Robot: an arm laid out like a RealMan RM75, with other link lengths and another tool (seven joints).
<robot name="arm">
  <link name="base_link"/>
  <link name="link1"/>
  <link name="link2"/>
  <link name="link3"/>
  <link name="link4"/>
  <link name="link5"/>
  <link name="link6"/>
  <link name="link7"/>
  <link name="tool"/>
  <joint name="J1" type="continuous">
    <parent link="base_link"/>
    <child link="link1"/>
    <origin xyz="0 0 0.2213"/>
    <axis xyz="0 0 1"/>
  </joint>
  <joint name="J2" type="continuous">
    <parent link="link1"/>
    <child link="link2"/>
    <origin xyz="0 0 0"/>
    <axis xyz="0 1 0"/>
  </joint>
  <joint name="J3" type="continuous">
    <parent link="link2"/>
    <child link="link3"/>
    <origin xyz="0 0 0.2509"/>
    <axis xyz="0 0 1"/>
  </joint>
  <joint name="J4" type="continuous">
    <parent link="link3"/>
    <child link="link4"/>
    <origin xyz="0 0 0"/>
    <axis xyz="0 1 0"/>
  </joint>
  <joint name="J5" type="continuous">
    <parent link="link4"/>
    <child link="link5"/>
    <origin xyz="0 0 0.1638"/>
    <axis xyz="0 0 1"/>
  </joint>
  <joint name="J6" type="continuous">
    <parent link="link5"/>
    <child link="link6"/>
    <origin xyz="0 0 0"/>
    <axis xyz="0 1 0"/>
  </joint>
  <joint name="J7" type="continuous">
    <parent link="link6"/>
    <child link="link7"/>
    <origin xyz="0 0 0.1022"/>
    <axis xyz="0 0 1"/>
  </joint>
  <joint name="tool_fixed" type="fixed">
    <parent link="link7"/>
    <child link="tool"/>
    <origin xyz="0.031 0.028 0.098" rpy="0 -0.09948 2.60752"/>
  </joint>
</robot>
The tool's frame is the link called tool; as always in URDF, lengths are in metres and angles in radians. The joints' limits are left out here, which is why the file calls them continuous.
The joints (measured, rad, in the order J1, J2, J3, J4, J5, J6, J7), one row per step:
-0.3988 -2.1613 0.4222 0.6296 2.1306 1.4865 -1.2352
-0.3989 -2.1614 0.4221 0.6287 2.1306 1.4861 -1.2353
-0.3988 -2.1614 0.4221 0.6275 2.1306 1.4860 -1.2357
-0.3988 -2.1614 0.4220 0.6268 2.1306 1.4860 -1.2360
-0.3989 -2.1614 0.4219 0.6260 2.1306 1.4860 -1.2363
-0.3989 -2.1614 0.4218 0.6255 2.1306 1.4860 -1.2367
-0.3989 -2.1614 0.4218 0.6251 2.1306 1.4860 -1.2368
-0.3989 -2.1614 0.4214 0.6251 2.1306 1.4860 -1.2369
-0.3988 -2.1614 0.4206 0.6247 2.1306 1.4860 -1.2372
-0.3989 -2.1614 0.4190 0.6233 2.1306 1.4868 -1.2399
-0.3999 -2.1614 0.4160 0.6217 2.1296 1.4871 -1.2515
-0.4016 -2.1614 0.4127 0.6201 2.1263 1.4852 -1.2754
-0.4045 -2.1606 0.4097 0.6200 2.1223 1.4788 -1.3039
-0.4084 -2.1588 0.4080 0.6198 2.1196 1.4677 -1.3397
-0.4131 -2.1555 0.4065 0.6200 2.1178 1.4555 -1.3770
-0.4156 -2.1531 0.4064 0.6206 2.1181 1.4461 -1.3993
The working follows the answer.
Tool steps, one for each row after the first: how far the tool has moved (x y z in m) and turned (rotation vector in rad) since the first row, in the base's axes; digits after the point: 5 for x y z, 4 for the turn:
0.00003 -0.00001 -0.00014 -0.0003 -0.0006 0.0006
0.00003 -0.00012 -0.00030 -0.0011 -0.0017 0.0015
0.00006 -0.00016 -0.00037 -0.0015 -0.0024 0.0020
0.00012 -0.00020 -0.00046 -0.0019 -0.0032 0.0025
0.00013 -0.00022 -0.00050 -0.0023 -0.0038 0.0030
0.00015 -0.00025 -0.00055 -0.0025 -0.0042 0.0032
0.00012 -0.00021 -0.00049 -0.0022 -0.0043 0.0035
0.00006 -0.00018 -0.00043 -0.0020 -0.0051 0.0044
0.00018 -0.00015 -0.00031 -0.0027 -0.0086 0.0073
0.00047 0.00069 0.00032 -0.0042 -0.0178 0.0174
0.00077 0.00269 0.00158 -0.0064 -0.0339 0.0380
0.00047 0.00597 0.00340 -0.0063 -0.0484 0.0629
-0.00061 0.01015 0.00528 -0.0076 -0.0621 0.0947
-0.00215 0.01477 0.00761 -0.0085 -0.0742 0.1272
-0.00370 0.01758 0.00890 -0.0089 -0.0784 0.1476

Tool pose at each row, in the base's axes (x y z in m, rotation vector in rad; rounded; the steps above come from the unrounded poses):
-0.22277 0.27951 -0.06618 -1.3303 2.0291 0.4635
-0.22274 0.27950 -0.06632 -1.3311 2.0284 0.4630
-0.22273 0.27939 -0.06647 -1.3325 2.0274 0.4619
-0.22271 0.27934 -0.06655 -1.3333 2.0267 0.4612
-0.22265 0.27931 -0.06663 -1.3340 2.0260 0.4603
-0.22263 0.27929 -0.06668 -1.3348 2.0254 0.4598
-0.22262 0.27925 -0.06673 -1.3351 2.0251 0.4594
-0.22264 0.27929 -0.06667 -1.3353 2.0246 0.4597
-0.22270 0.27932 -0.06660 -1.3361 2.0234 0.4598
-0.22259 0.27936 -0.06649 -1.3395 2.0192 0.4577
-0.22229 0.28019 -0.06585 -1.3510 2.0065 0.4539
-0.22199 0.28220 -0.06460 -1.3735 1.9823 0.4489
-0.22229 0.28548 -0.06278 -1.3992 1.9555 0.4492
-0.22338 0.28966 -0.06090 -1.4326 1.9255 0.4516
-0.22492 0.29427 -0.05857 -1.4661 1.8958 0.4559
-0.22647 0.29709 -0.05728 -1.4871 1.8795 0.4612

